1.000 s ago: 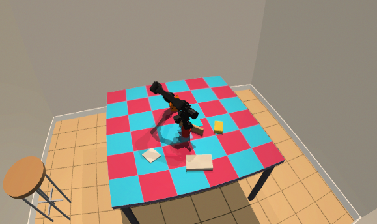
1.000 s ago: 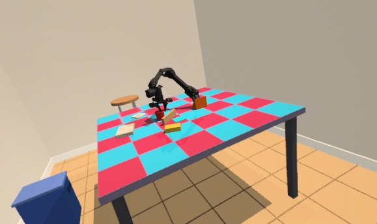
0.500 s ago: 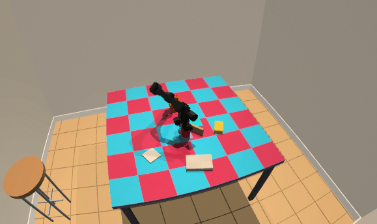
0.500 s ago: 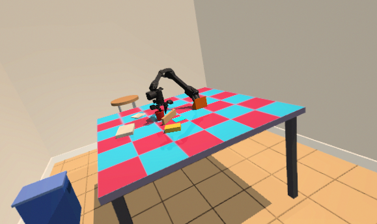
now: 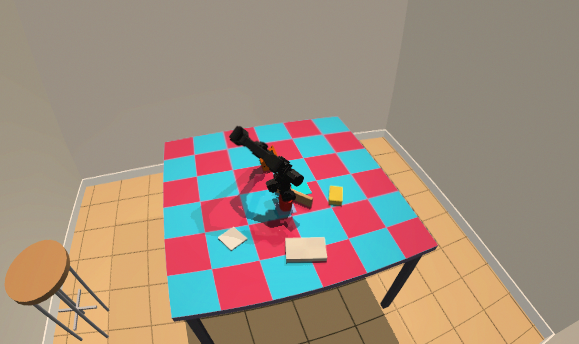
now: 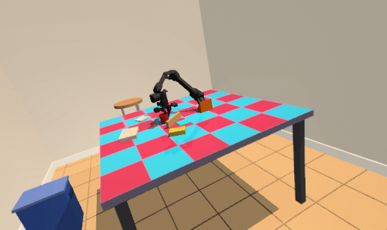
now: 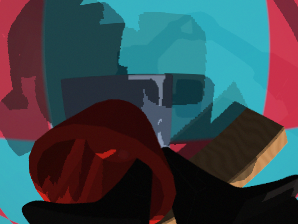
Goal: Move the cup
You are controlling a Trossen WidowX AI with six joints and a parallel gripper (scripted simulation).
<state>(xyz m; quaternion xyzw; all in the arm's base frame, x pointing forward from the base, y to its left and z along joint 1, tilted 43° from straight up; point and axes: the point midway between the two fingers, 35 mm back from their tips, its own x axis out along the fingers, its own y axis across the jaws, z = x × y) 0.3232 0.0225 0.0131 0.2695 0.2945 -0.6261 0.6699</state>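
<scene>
My gripper tip is now 50 mm above the grey-blue pad and 30 mm short of it. Also, from my gripper tip: tan wooden block 60 mm to the left, 30 mm behind, 20 mm below; red cup 30 mm ahead; teal pad 110 mm to the left, 90 mm behind, 50 mm below.
</scene>
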